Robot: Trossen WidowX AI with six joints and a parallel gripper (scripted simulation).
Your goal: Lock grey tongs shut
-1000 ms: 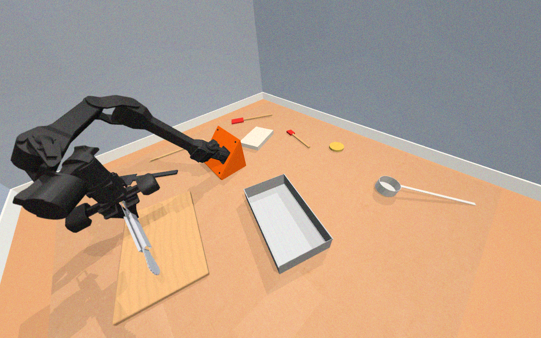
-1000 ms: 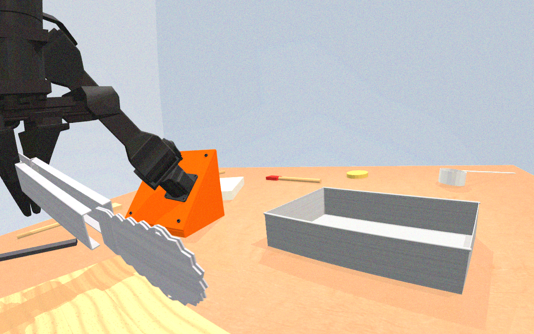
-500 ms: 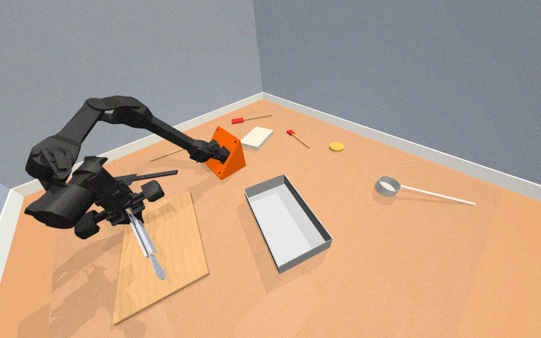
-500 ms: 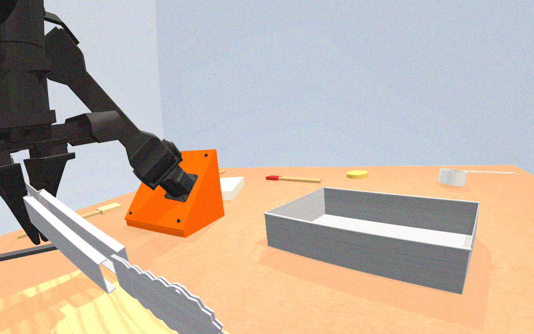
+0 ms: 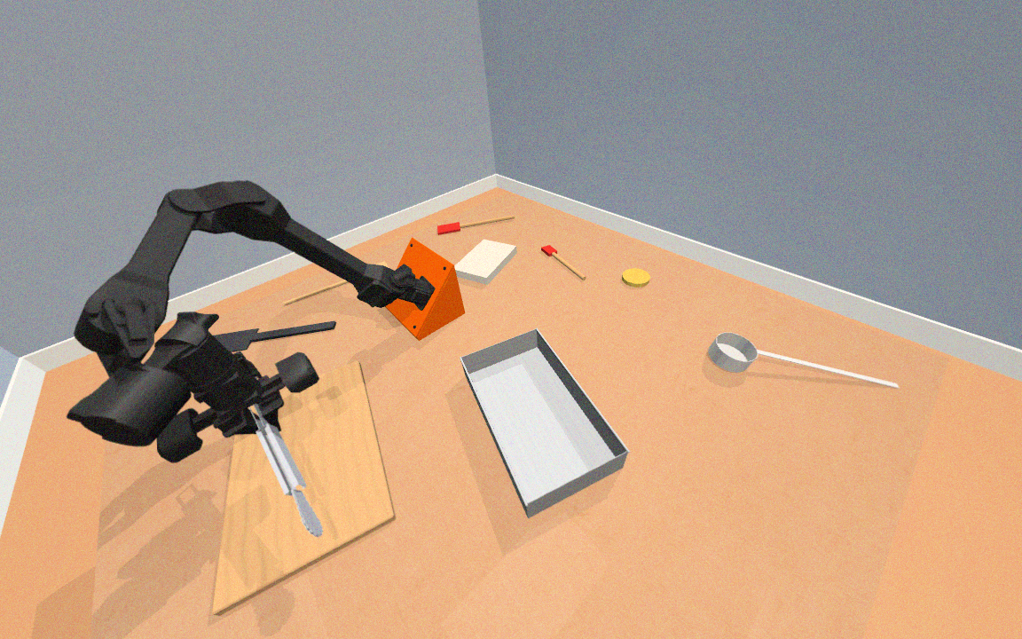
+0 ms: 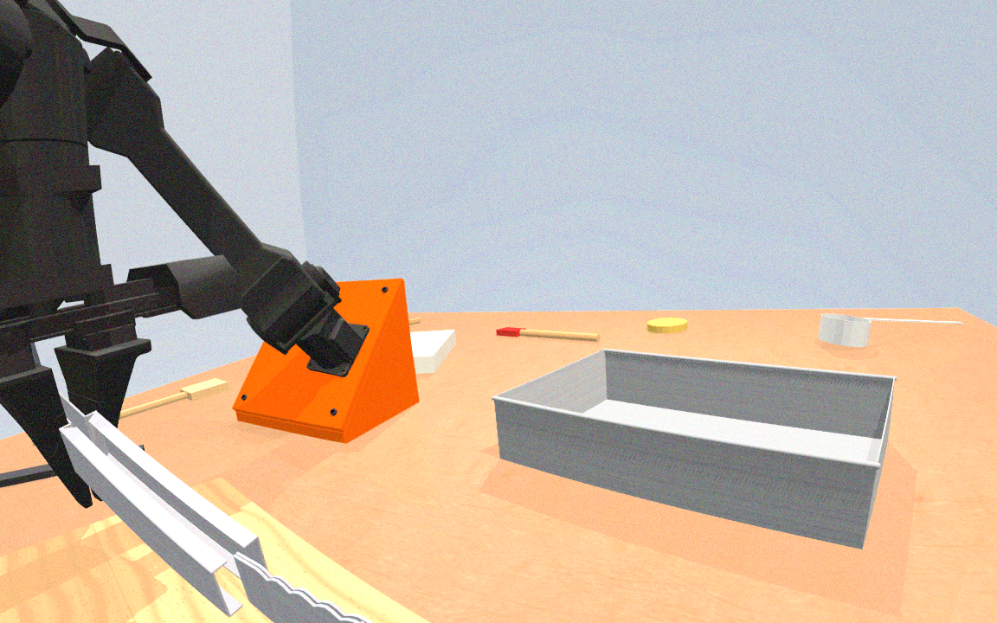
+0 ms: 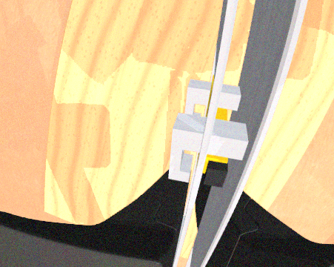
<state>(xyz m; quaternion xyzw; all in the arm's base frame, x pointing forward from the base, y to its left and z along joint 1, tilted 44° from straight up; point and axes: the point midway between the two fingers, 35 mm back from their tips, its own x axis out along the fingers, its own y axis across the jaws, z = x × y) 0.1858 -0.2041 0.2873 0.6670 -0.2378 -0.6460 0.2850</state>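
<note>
The wooden board is 1 cm behind my gripper tip and 10 cm below it. Also, from my gripper tip: grey roasting tin (19 cm ahead, 36 cm to the left, 7 cm below); black flat tool (43 cm behind, 1 cm to the right, 10 cm below); white block (30 cm behind, 59 cm to the left, 9 cm below).
</note>
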